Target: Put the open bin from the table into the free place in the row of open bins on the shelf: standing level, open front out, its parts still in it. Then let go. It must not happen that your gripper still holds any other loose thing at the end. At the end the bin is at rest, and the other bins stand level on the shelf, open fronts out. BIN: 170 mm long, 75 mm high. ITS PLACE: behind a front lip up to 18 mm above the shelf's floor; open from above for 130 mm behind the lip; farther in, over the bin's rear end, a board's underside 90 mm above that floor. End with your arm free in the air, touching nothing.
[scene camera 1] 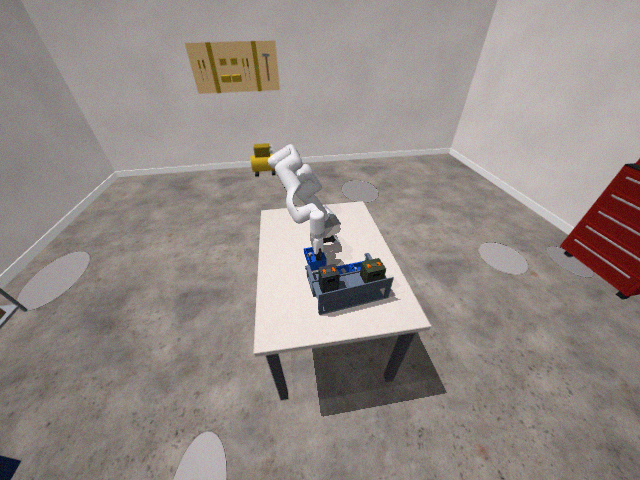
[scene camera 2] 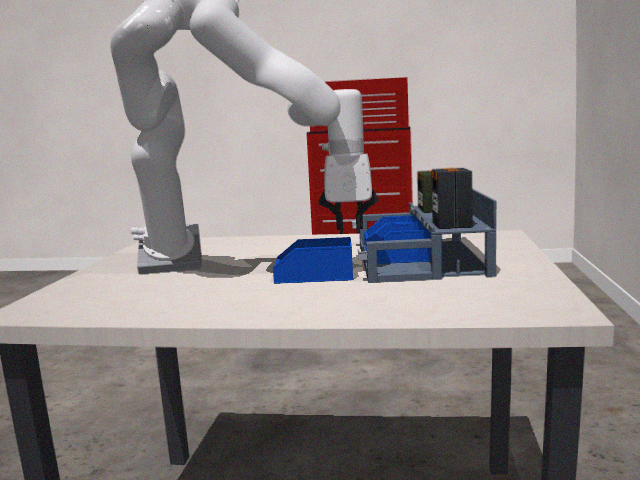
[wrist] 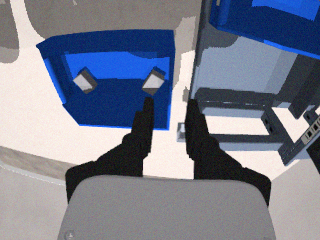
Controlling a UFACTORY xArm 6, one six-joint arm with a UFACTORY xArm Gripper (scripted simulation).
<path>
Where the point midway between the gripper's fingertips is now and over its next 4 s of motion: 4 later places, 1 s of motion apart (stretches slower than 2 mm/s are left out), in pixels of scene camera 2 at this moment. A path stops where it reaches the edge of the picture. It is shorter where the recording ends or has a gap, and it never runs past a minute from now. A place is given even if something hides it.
The gripper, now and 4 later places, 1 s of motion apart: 349,232; 350,240; 350,248; 350,247; 350,240
</path>
